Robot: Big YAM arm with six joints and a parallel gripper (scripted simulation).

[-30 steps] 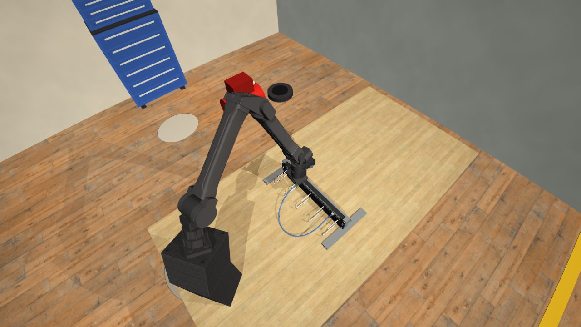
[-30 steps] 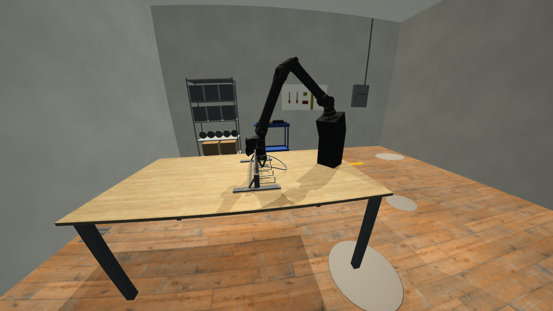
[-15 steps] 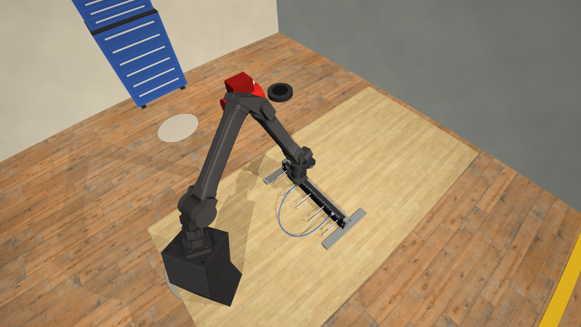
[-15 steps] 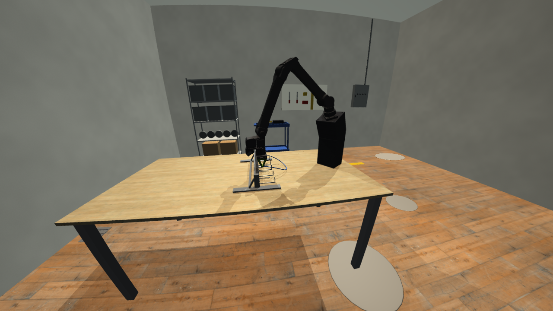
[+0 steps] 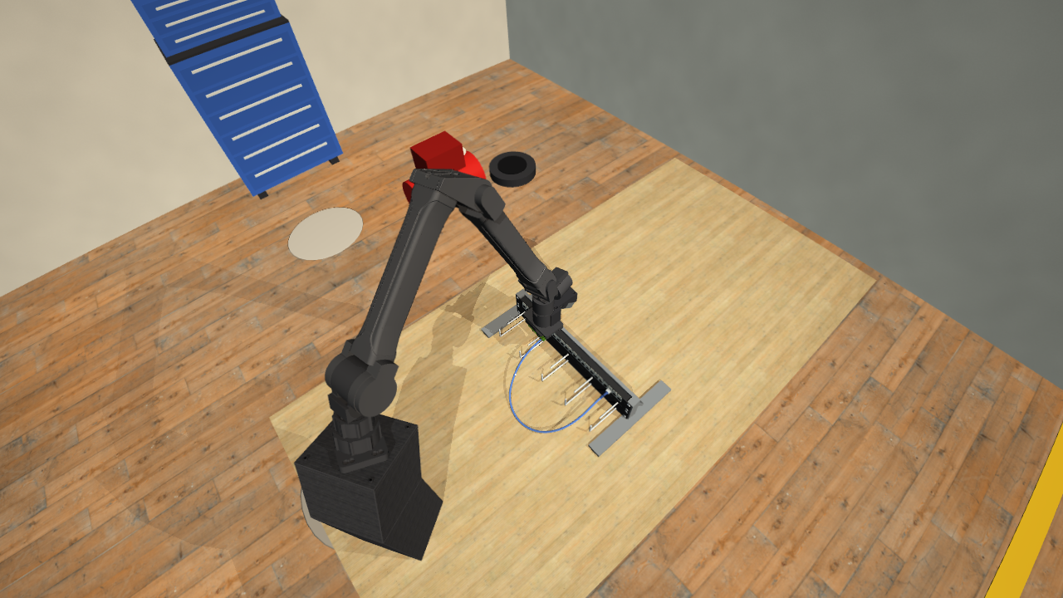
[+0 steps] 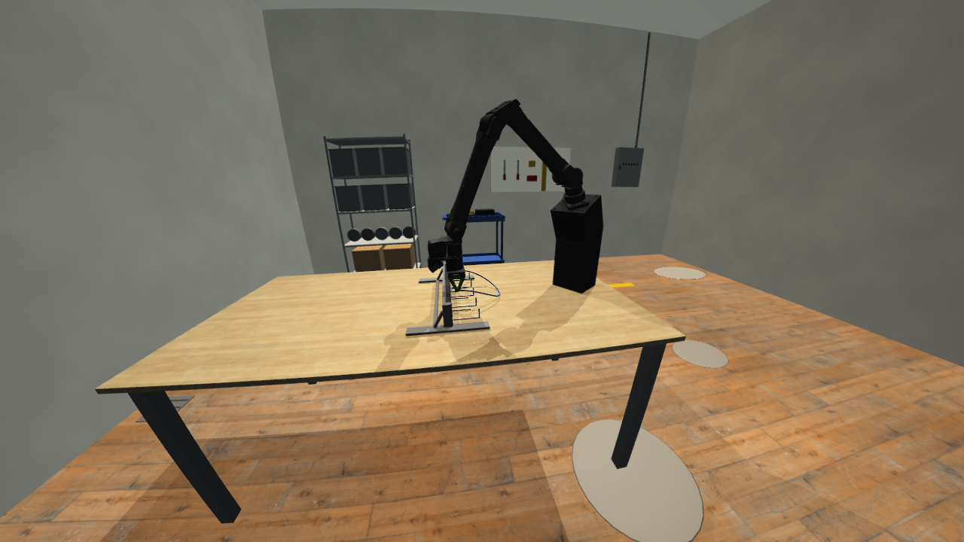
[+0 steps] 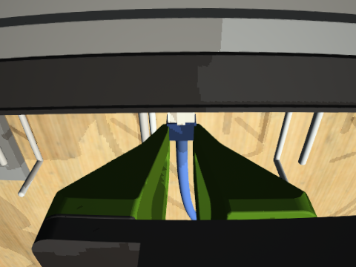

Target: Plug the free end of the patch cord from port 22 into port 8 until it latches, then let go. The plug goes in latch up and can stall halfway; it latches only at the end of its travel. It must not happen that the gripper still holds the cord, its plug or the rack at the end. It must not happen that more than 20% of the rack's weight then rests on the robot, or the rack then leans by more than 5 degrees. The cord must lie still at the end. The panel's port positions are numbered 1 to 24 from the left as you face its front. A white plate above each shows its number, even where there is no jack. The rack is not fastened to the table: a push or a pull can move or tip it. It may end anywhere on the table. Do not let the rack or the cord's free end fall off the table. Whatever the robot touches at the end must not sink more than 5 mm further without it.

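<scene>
Now: the cord plug 20 mm ahead of my hand and 10 mm to the left of it.
</scene>
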